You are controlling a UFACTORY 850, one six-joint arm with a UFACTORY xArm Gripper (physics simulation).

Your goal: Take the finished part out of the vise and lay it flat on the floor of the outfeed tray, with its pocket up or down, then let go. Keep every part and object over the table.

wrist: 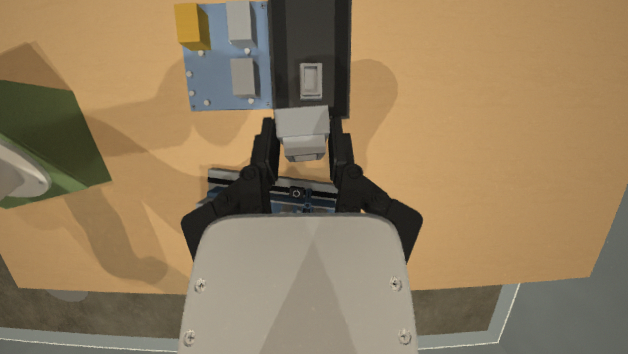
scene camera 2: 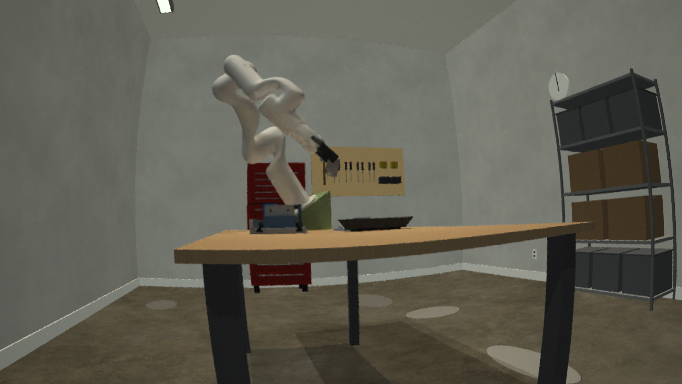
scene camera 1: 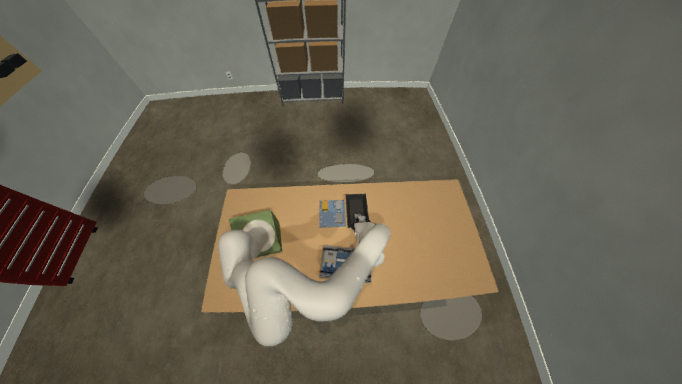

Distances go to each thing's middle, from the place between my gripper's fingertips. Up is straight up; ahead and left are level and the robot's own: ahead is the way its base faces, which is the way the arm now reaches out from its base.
I see the grey block [wrist: 245, 72] 22 cm below my hand, 11 cm to the left of it and 11 cm behind it.
